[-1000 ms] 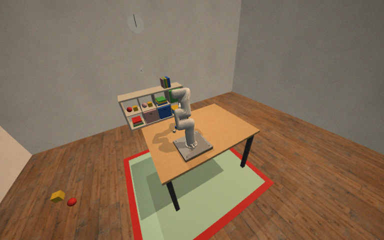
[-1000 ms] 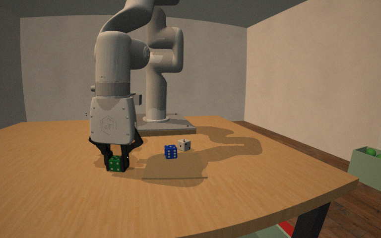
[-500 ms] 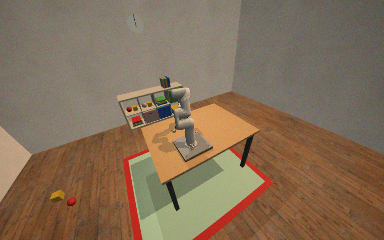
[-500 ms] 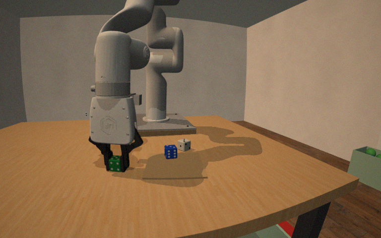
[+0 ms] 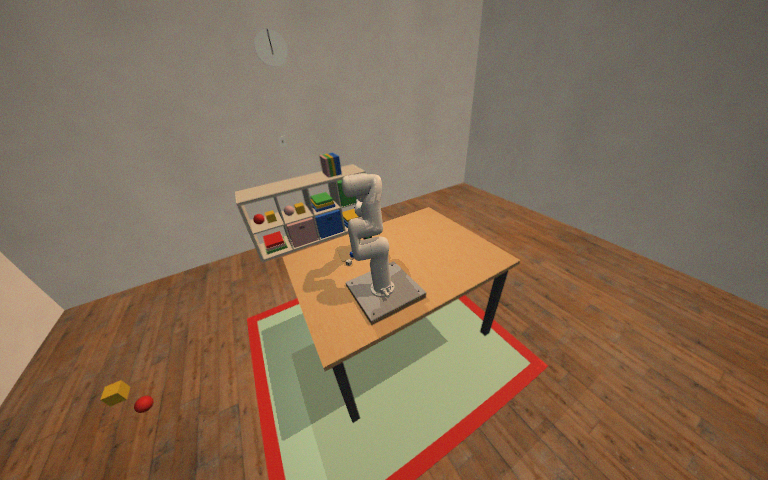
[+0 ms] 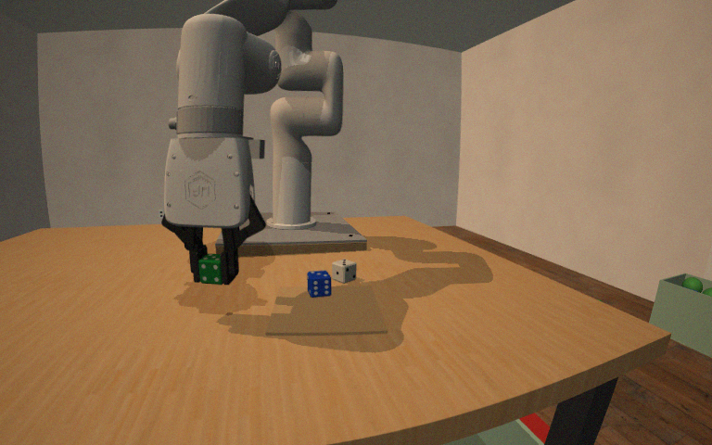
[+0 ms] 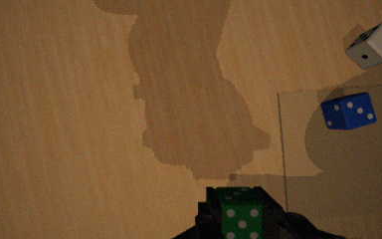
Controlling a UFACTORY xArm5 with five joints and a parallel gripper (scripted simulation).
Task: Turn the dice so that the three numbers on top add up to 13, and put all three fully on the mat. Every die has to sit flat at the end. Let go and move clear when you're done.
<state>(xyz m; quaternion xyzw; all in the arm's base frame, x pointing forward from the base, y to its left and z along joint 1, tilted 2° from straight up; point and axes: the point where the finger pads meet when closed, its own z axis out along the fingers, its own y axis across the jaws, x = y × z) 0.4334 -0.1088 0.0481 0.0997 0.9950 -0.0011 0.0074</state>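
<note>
The tan mat lies 140 mm to the left of my hand, 70 mm below it and 10 mm behind it. From my hand the other things lie so: green die (10 mm below); then blue die (140 mm to the left, 50 mm below, 50 mm behind); then white die (180 mm to the left, 110 mm behind, 60 mm below).
</note>
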